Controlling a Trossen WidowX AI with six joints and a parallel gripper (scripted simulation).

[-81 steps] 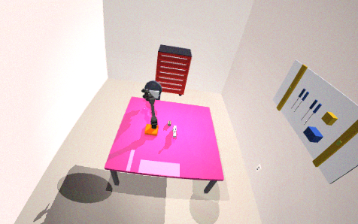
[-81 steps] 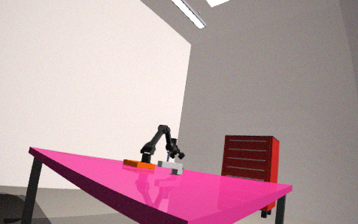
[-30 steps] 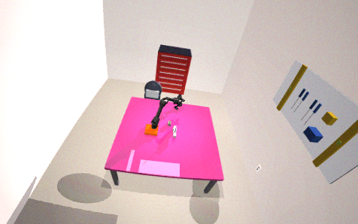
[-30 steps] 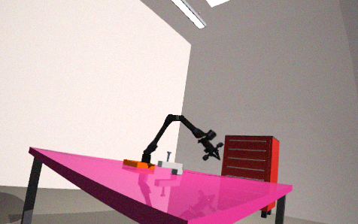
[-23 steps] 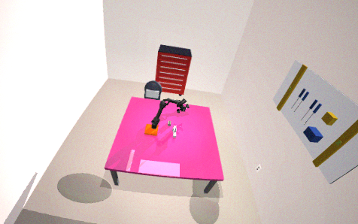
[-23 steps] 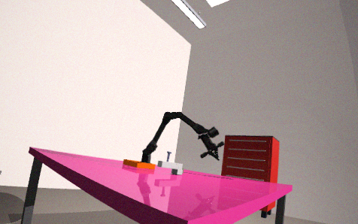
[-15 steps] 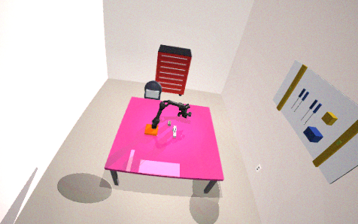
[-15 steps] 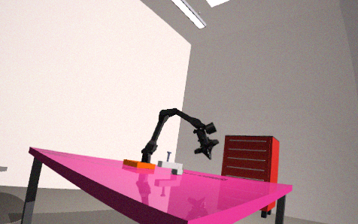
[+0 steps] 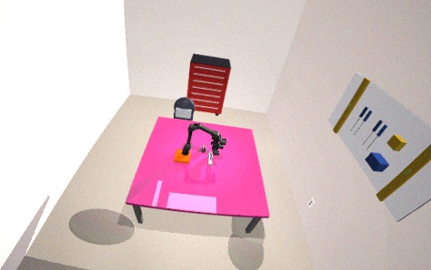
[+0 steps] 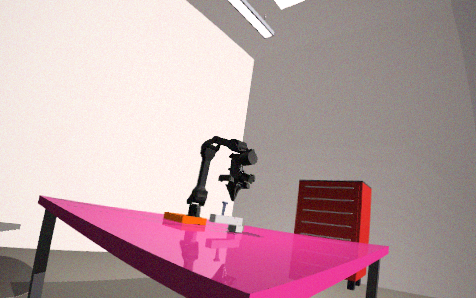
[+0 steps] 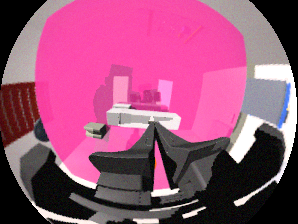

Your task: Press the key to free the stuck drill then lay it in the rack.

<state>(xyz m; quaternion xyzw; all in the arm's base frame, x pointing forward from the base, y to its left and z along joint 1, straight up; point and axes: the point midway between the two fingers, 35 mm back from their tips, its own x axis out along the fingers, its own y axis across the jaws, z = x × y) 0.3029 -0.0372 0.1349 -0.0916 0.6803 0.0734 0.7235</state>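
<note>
The blue piece lies 4 cm below my gripper tip, 3 cm behind it and 2 cm to the right of it. From my gripper tip the other things lie so: grey drill: 8 cm below, 3 cm to the left, 3 cm behind.
</note>
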